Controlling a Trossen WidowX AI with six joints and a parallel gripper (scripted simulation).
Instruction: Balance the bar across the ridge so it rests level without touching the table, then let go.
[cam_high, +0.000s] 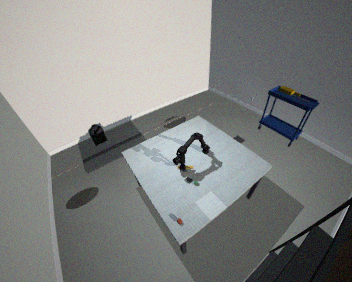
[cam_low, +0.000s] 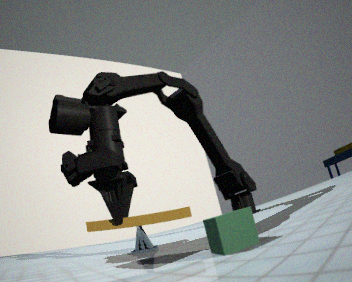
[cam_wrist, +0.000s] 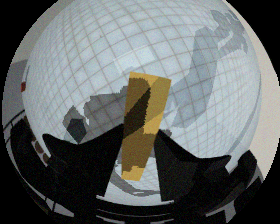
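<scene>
Now: gripper tip 20 mm to the right of the yellow bar and 20 mm past it. Also, from my gripper tip: green block (220 mm to the left, 30 mm below); then red object (440 mm to the left, 360 mm ahead, 30 mm below).
</scene>
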